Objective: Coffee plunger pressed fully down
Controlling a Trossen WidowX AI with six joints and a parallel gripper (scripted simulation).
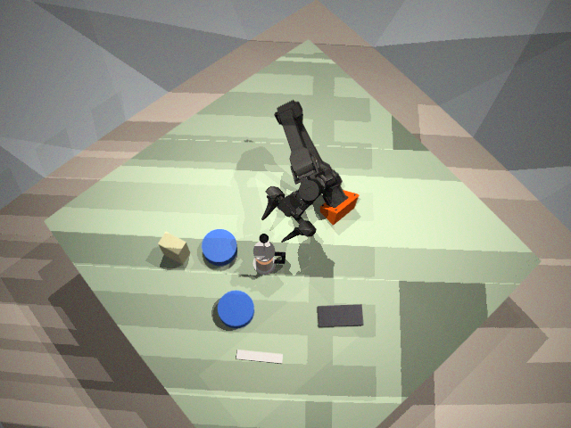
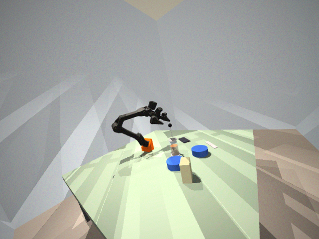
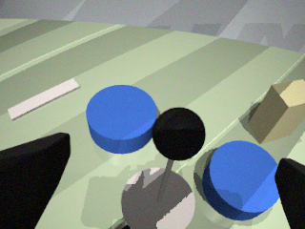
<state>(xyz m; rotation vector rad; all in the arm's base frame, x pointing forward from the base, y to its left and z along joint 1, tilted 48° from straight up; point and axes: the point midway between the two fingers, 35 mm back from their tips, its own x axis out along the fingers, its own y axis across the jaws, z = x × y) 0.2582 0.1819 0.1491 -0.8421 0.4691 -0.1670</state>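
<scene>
Now: the coffee press 20 mm ahead of my gripper tip, 10 mm to the left of it and 150 mm below it. From my gripper tip the other things lie so: dark flat plate: 60 mm behind, 300 mm to the left, 270 mm below.
</scene>
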